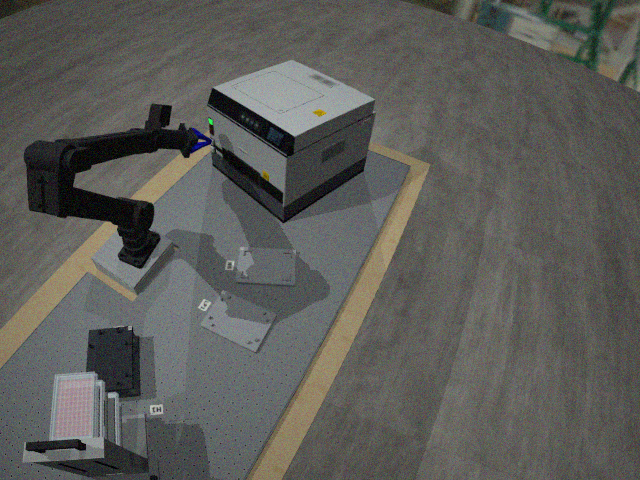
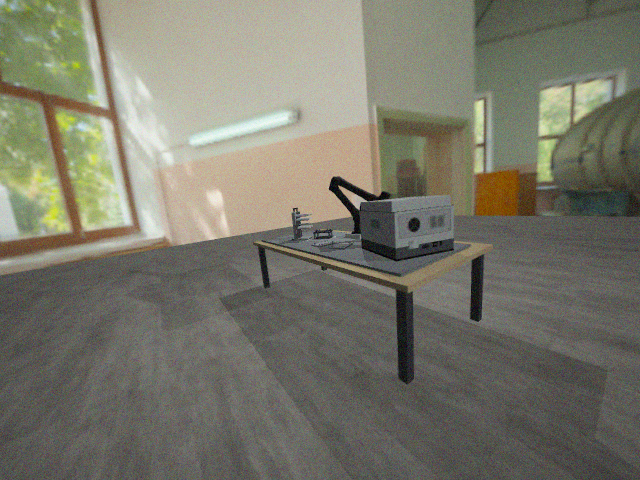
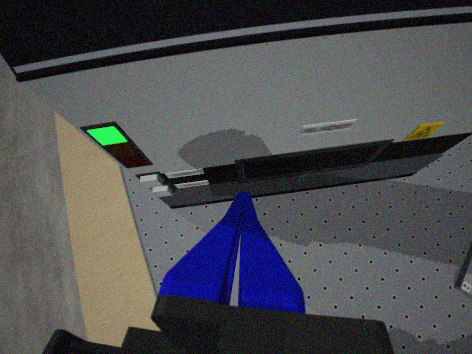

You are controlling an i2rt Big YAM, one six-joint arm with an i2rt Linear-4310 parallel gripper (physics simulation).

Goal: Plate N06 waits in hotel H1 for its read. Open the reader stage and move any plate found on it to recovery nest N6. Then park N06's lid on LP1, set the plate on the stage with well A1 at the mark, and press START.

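Where they show: gripper, fingertip midpoint: (image 1: 211, 141) (image 3: 243, 198); arm's base, link origin: (image 1: 139, 248) (image 2: 359, 232).
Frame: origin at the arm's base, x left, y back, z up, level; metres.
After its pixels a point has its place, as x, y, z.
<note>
The white reader (image 1: 330, 139) {0.429, -0.431, 0.199} (image 2: 385, 232) {0.545, -0.490, 0.105} (image 3: 280, 95) {0.384, -0.139, 0.176} stands at the table's far end. Its green light (image 1: 210, 121) {0.441, -0.024, 0.161} (image 3: 107, 135) {0.440, -0.025, 0.162} is lit. My gripper (image 1: 210, 140) {0.344, -0.080, 0.155} (image 3: 243, 198) {0.344, -0.080, 0.155} is shut and empty, with its blue tips near the left end of the reader's front; contact cannot be told. Two small pale buttons (image 3: 151, 177) {0.437, -0.026, 0.088} (image 3: 162, 189) {0.436, -0.025, 0.056} lie left of the tips. No extended stage shows at the dark lower front slot (image 3: 315, 159) {0.359, -0.186, 0.069}. A pink-welled plate (image 1: 74, 408) {-0.478, -0.209, 0.194} and other plates sit in the hotel (image 1: 111, 457) {-0.522, -0.310, 0.179} (image 2: 296, 227) {-0.502, -0.290, 0.079}; N06 cannot be identified.
Two flat grey nests (image 1: 273, 266) {0.102, -0.382, -0.027} (image 1: 240, 322) {-0.092, -0.364, -0.028} lie on the mat, their labels too blurred to read. A black nest (image 1: 111, 356) {-0.324, -0.121, 0.022} stands between the arm base (image 1: 134, 266) {-0.062, -0.021, 0.001} and the hotel. The H1 label (image 1: 156, 409) {-0.383, -0.262, -0.038} lies beside the hotel. A wooden border (image 1: 356, 315) {0.043, -0.638, -0.051} edges the mat.
</note>
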